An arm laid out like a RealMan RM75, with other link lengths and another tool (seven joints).
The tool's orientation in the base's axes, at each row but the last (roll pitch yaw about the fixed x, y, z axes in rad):
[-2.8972 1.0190 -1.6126]
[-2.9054 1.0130 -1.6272]
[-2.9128 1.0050 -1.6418]
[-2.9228 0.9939 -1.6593]
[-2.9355 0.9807 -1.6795]
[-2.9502 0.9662 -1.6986]
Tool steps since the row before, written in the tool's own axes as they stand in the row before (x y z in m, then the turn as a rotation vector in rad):
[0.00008 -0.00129 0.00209 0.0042 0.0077 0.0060]
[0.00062 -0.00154 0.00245 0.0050 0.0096 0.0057]
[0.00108 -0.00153 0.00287 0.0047 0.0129 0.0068]
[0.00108 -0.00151 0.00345 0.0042 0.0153 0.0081]
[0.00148 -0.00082 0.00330 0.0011 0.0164 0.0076]
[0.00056 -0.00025 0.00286 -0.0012 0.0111 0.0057]
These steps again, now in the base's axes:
[0.00182 0.00134 -0.00097 -0.0058 0.0046 -0.0076]
[0.00215 0.00127 -0.00160 -0.0078 0.0044 -0.0084]
[0.00224 0.00133 -0.00222 -0.0106 0.0063 -0.0091]
[0.00239 0.00175 -0.00256 -0.0125 0.0083 -0.0096]
[0.00166 0.00155 -0.00293 -0.0135 0.0099 -0.0069]
[0.00103 0.00184 -0.00203 -0.0088 0.0082 -0.0034]

